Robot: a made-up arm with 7 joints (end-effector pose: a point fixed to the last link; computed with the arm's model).
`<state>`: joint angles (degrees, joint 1 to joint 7).
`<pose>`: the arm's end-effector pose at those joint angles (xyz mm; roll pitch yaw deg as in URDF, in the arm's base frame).
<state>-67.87 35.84 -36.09 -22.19 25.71 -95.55 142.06</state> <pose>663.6 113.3 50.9 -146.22 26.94 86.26</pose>
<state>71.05 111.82 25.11 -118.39 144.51 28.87 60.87</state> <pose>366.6 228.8 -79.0 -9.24 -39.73 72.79</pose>
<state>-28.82 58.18 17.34 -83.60 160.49 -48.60 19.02</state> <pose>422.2 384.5 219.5 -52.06 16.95 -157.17</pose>
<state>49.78 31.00 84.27 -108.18 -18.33 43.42 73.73</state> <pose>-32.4 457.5 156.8 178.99 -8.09 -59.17</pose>
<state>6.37 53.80 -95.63 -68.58 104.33 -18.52 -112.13</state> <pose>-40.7 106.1 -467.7 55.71 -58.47 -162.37</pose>
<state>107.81 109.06 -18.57 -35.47 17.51 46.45 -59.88</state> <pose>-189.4 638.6 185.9 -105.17 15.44 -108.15</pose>
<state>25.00 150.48 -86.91 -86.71 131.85 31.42 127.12</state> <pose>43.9 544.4 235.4 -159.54 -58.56 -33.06</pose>
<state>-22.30 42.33 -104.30 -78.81 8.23 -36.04 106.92</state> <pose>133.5 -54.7 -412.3 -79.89 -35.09 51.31</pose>
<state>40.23 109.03 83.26 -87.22 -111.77 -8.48 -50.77</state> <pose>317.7 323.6 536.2 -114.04 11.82 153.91</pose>
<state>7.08 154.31 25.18 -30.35 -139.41 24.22 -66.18</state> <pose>191.1 192.2 791.5 174.97 25.76 -171.39</pose>
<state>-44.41 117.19 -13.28 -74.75 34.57 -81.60 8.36</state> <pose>290.3 268.7 454.2 54.96 44.54 106.90</pose>
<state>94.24 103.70 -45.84 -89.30 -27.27 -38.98 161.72</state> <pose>-352.9 355.1 -15.7 30.60 0.71 34.01</pose>
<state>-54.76 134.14 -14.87 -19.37 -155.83 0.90 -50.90</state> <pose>-216.6 484.4 579.7 -109.31 26.38 -112.48</pose>
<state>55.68 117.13 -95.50 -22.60 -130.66 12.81 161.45</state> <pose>-3.4 647.4 343.9 -42.60 8.88 -102.54</pose>
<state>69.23 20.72 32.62 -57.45 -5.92 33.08 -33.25</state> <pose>-386.3 288.7 -315.1 15.05 -0.58 -42.14</pose>
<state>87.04 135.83 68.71 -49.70 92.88 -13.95 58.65</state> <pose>544.8 339.2 241.0 -166.73 -23.32 -158.35</pose>
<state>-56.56 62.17 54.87 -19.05 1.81 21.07 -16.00</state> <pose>473.9 524.7 184.7 160.52 -31.35 -107.00</pose>
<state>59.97 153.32 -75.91 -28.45 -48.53 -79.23 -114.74</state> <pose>318.2 472.4 496.8 162.54 -3.18 -0.78</pose>
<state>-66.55 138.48 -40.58 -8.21 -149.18 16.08 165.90</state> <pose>-282.6 497.8 493.2 149.39 40.37 -37.08</pose>
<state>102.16 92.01 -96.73 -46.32 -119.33 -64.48 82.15</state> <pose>-355.3 418.2 415.1 -170.00 46.90 -65.64</pose>
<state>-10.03 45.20 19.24 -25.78 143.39 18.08 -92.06</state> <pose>268.0 527.1 -232.8 169.62 -47.09 -125.38</pose>
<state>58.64 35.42 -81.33 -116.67 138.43 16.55 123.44</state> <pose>-184.3 -265.4 -228.7 116.11 -1.34 136.93</pose>
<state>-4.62 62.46 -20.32 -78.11 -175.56 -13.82 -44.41</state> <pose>446.1 370.8 -129.0 -111.94 -51.21 174.09</pose>
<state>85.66 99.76 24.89 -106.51 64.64 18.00 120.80</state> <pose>207.5 343.5 -131.2 13.00 -78.57 70.54</pose>
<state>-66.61 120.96 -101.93 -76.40 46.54 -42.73 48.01</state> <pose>276.3 435.5 136.3 141.56 -18.93 -155.91</pose>
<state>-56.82 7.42 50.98 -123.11 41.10 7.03 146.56</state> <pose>300.8 195.4 304.2 147.07 77.65 -6.28</pose>
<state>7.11 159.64 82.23 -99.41 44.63 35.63 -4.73</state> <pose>145.2 -353.7 472.2 55.07 56.47 146.94</pose>
